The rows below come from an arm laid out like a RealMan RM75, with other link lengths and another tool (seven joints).
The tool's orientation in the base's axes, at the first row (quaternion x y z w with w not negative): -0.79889, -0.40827, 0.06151, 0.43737
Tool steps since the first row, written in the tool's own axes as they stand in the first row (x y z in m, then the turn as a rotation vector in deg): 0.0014, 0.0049, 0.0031, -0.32, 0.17, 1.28; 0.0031, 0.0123, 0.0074, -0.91, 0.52, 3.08; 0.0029, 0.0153, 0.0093, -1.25, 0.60, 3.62; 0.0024, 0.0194, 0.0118, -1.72, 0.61, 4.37; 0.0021, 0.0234, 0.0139, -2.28, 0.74, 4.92; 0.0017, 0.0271, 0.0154, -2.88, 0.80, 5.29; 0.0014, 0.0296, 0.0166, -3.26, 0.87, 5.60; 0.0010, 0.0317, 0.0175, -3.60, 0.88, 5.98
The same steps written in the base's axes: 0.0024, 0.0016, -0.0052, -0.69, 0.56, -0.99; 0.0060, 0.0035, -0.0129, -1.69, 1.21, -2.50; 0.0068, 0.0037, -0.0164, -2.11, 1.29, -2.98; 0.0078, 0.0038, -0.0211, -2.76, 1.45, -3.57; 0.0091, 0.0039, -0.0255, -3.30, 1.37, -4.14; 0.0103, 0.0035, -0.0293, -3.83, 1.17, -4.57; 0.0111, 0.0033, -0.0319, -4.18, 1.08, -4.91; 0.0117, 0.0031, -0.0342, -4.57, 1.09, -5.24
